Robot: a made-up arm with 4 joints.
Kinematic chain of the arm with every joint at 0, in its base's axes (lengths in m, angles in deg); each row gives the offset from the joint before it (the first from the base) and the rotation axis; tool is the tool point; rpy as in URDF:
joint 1: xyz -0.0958 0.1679 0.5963 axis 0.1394 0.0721 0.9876
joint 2: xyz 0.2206 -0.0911 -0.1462 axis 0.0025 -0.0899 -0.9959
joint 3: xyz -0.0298 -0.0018 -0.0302 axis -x
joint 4: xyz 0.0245 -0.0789 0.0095 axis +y
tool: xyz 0.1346 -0.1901 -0.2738 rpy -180 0 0
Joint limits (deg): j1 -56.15..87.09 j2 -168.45..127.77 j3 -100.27..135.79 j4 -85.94..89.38
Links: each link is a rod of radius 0.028 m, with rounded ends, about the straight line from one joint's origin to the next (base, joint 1, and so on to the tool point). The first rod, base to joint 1, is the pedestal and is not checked.
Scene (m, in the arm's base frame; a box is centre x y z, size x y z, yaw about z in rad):
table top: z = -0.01
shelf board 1: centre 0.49 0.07 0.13 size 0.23 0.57 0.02 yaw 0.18
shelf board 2: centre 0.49 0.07 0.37 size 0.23 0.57 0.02 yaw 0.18
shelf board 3: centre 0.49 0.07 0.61 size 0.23 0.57 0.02 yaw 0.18
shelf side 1: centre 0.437 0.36 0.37 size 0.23 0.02 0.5 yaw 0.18
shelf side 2: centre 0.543 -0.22 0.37 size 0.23 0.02 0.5 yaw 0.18
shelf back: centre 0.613 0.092 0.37 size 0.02 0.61 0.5 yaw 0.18
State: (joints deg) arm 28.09 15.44 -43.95 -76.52
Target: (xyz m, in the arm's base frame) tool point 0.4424 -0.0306 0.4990
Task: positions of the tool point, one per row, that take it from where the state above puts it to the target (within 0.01 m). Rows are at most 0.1 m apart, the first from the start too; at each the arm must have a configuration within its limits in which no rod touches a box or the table.
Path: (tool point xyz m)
1: 0.4386 0.0191 0.2577
2: 0.3995 0.0101 0.2574
3: 0.3514 0.0030 0.2570
4: 0.2950 -0.0019 0.2572
5: 0.2871 -0.0352 0.3151
6: 0.2807 -0.0562 0.3765
7: 0.2769 -0.0646 0.4387
8: 0.2768 -0.0607 0.4990
9: 0.3395 -0.0565 0.4985
10: 0.3951 -0.0463 0.4987
11: 0.4424 -0.0307 0.4990

